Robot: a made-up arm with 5 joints.
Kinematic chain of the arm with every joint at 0, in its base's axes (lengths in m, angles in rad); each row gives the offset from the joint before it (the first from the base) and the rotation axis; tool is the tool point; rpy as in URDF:
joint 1: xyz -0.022 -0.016 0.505 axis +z
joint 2: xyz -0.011 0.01 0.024 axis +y
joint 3: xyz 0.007 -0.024 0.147 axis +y
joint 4: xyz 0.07 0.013 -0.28 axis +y
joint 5: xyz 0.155 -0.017 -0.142 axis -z
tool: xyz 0.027 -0.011 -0.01 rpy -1.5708 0 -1.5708
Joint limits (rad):
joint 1: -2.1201..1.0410
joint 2: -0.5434..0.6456
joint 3: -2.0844..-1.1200
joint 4: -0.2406..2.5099
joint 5: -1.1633..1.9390
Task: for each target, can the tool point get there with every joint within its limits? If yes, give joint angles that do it. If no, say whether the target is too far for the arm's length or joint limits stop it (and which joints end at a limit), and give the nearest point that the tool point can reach.
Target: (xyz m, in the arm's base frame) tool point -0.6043 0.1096 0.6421
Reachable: no: joint limits stop it (at a limit: joint 1, joint 2, joint 4) | nearest point -0.1698 -0.1671 0.6416 | short by 0.515 m
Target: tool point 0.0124 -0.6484 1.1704
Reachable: no: too far | nearest point 0.0023 -0.4627 0.9853 | short by 0.262 m
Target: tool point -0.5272 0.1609 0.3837
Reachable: no: joint limits stop it (at a limit: joint 1, joint 3, joint 4) | nearest point -0.1213 -0.0879 0.3834 | short by 0.476 m
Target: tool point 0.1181 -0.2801 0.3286
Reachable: yes | joints -0.9692 0.2616 -1.2132 1.8423 0.1919
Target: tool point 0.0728 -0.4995 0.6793
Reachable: yes | joints -1.3361 0.0874 -1.7936 1.4607 -0.3106
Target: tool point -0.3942 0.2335 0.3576
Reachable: no: joint limits stop it (at a limit: joint 1, joint 2, joint 3, joint 4) | nearest point -0.0970 -0.0484 0.3525 | short by 0.410 m
